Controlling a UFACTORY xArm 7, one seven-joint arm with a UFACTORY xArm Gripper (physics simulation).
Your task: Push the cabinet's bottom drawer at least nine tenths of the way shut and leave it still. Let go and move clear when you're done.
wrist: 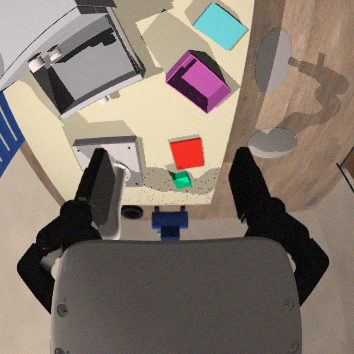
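Note:
The grey cabinet [30, 30] stands at the upper left of the wrist view. Its bottom drawer [97, 52] sticks well out of the body, with its hollow inside showing and a small pale knob [103, 100] on its front. Two more pale knobs show above it on the cabinet. Part of the drawer's back end is hidden under the cabinet body. My gripper [171, 161] is open with nothing between its fingers. Its fingers are apart from the drawer, lower in the view, and the left fingertip overlaps a grey base plate in the picture.
A magenta open box [212, 86] lies right of the drawer, with a cyan block [221, 26] beyond it. A red square block [187, 153] and a green cube [181, 179] lie lower. The grey base plate [131, 150] is below the drawer. A blue slatted object [7, 135] is at the left edge.

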